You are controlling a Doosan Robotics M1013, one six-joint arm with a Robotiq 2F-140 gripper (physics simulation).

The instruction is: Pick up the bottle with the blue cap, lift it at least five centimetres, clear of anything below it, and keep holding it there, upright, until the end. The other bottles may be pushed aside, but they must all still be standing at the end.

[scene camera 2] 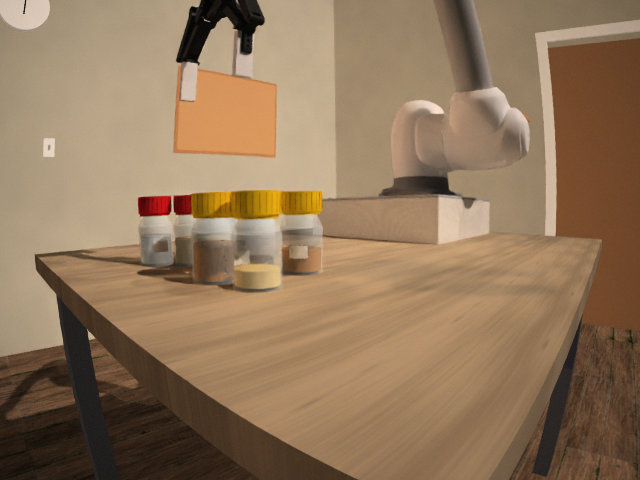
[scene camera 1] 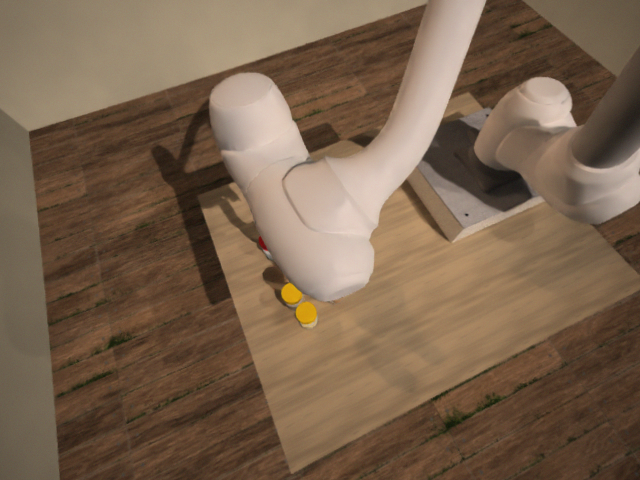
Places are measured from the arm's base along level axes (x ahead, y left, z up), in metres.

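Pixels of known places: gripper, fingertip midpoint: (scene camera 2: pixel 211 89); arm's base, link origin: (scene camera 1: pixel 492 163).
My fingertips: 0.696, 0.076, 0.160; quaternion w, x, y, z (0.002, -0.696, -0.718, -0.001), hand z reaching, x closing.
Note:
Ahead of a thing's pixels: the offset from my fingertips to its top centre, as dx, dy, dz. Level surfaces: height alone.
The blue-capped bottle does not show in either view; the arm covers much of the group in scene camera 1. My gripper (scene camera 2: pixel 215 86) is open and empty, with its fingertips pointing down, high above the bottle caps in scene camera 2. The arm hides it in scene camera 1. A yellow-capped bottle with pale contents @(+0.019, +0.137, -0.151) (scene camera 1: pixel 306 314) (scene camera 2: pixel 257 242) stands at the front of the group. A yellow-capped bottle with brown contents @(+0.036, +0.074, -0.151) (scene camera 1: pixel 292 293) (scene camera 2: pixel 212 248) stands beside it. Another yellow-capped bottle @(-0.080, +0.101, -0.151) (scene camera 2: pixel 302 248) stands to their right in scene camera 2.
A red-capped bottle @(+0.044, -0.100, -0.151) (scene camera 2: pixel 155 232) and a second red-capped bottle @(-0.004, -0.065, -0.151) (scene camera 2: pixel 183 232) stand upright at the left of the group. The bottles stand near one edge of the wooden table @(dz -0.256) (scene camera 1: pixel 413 335) (scene camera 2: pixel 387 335). The robot's base block (scene camera 1: pixel 444 222) (scene camera 2: pixel 392 219) stands on the table farther back.

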